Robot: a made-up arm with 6 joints.
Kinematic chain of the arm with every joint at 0, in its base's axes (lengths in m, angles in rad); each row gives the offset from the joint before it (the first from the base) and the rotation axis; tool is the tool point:
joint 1: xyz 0 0 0.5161 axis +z
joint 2: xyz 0 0 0 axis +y
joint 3: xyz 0 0 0.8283 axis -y
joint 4: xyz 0 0 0 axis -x
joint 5: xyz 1.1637 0 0 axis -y
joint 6: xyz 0 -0.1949 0 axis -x
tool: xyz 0 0 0
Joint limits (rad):
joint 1: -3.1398..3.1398
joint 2: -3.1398..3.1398
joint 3: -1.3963..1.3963
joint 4: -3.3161..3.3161
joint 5: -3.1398..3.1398
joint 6: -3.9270..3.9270
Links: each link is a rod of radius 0.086 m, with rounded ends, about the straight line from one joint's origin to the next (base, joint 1, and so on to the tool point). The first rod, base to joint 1, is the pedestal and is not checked.
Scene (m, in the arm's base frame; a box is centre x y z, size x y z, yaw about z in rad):
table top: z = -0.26
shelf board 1: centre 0.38 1.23 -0 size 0.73 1.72 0.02 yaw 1.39
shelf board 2: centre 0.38 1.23 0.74 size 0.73 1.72 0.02 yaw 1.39
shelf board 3: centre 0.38 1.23 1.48 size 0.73 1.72 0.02 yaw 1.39
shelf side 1: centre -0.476 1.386 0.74 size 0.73 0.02 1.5 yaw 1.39
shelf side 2: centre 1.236 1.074 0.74 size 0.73 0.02 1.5 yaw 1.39
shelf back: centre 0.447 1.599 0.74 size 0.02 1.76 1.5 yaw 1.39
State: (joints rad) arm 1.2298 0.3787 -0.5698 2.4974 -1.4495 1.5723
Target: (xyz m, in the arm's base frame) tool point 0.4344 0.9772 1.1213
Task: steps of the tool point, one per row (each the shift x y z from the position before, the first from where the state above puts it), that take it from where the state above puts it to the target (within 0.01 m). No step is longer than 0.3 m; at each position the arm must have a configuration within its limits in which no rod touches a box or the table.
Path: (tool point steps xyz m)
1: -0.0250 -0.1984 0.0172
2: -0.0477 -0.1991 -0.0172
3: 0.1200 0.0277 0.2244
4: 0.0800 -0.0512 0.2462
5: 0.0116 -0.1161 0.2423
6: 0.0421 0.1292 0.0306
7: 0.0296 0.1502 0.0010
8: 0.0096 0.1653 -0.0316

